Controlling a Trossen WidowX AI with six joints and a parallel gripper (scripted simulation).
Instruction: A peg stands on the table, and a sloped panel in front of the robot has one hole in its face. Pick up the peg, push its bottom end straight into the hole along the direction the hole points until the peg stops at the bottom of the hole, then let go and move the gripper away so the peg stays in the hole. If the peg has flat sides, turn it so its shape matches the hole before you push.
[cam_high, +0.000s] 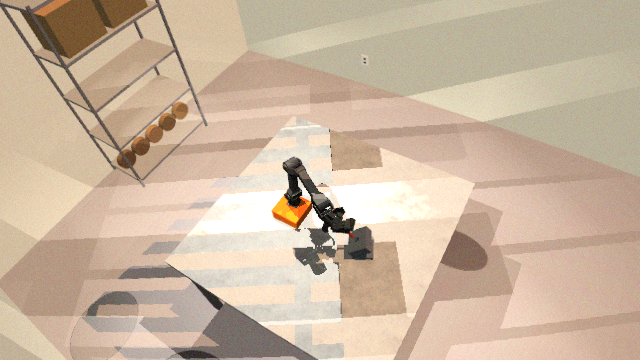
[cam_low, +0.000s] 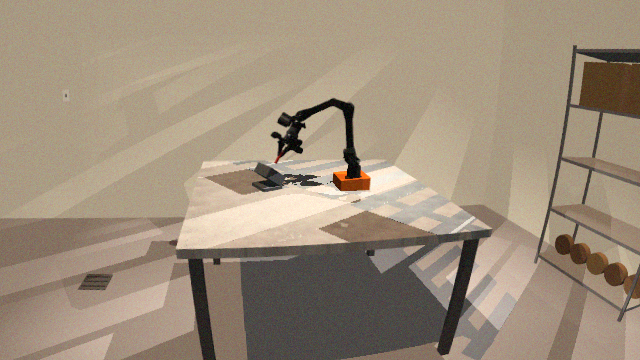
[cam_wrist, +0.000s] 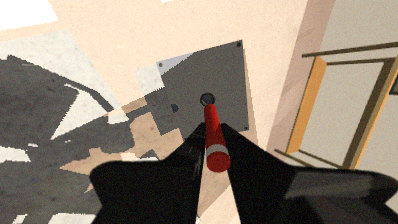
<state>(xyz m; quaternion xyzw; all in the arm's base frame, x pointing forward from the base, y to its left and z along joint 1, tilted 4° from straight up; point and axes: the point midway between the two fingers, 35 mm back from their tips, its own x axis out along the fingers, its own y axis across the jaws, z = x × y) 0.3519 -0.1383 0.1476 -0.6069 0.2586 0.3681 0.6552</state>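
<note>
Now: gripper tip 60 mm short of the grey sloped panel, 20 mm to the right of it and 90 mm above it. From my gripper tip the other things lie so: red peg 10 mm behind, 10 mm above.
</note>
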